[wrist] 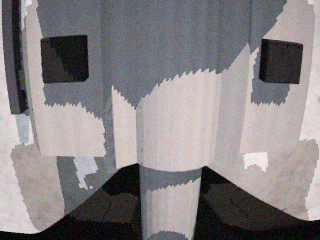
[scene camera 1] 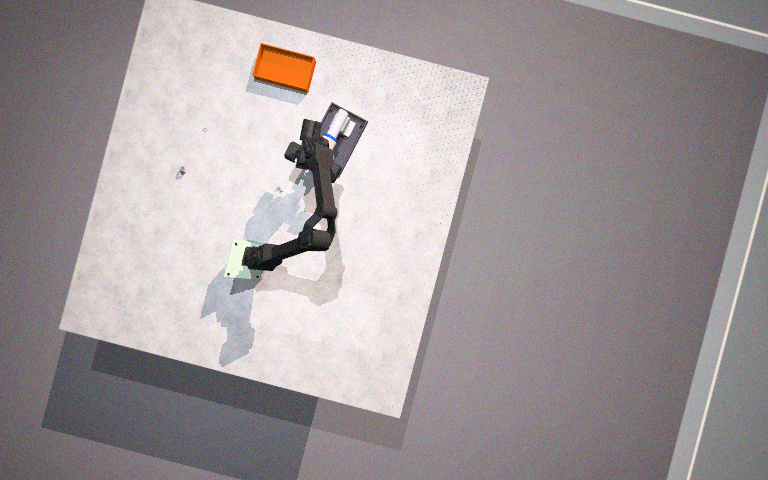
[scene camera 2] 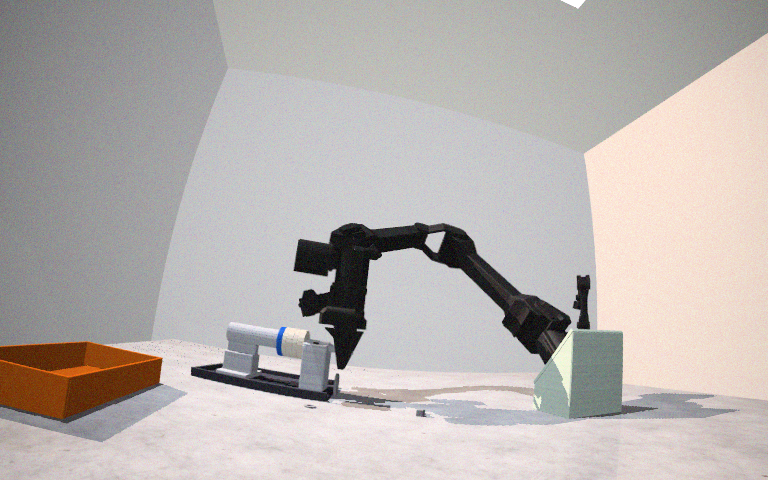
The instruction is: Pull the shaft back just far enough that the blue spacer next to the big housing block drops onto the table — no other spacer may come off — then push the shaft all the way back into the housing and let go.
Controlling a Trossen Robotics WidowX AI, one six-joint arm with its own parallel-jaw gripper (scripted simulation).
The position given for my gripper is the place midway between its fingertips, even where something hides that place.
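Housing block (scene camera 2: 240, 365) visible, likewise in scene camera 1 (scene camera 1: 346, 127) and the wrist view (wrist: 173, 92). An orange bin (scene camera 1: 274, 65) is present. My gripper (scene camera 2: 341, 369) appears in the wrist view (wrist: 160, 163) too.
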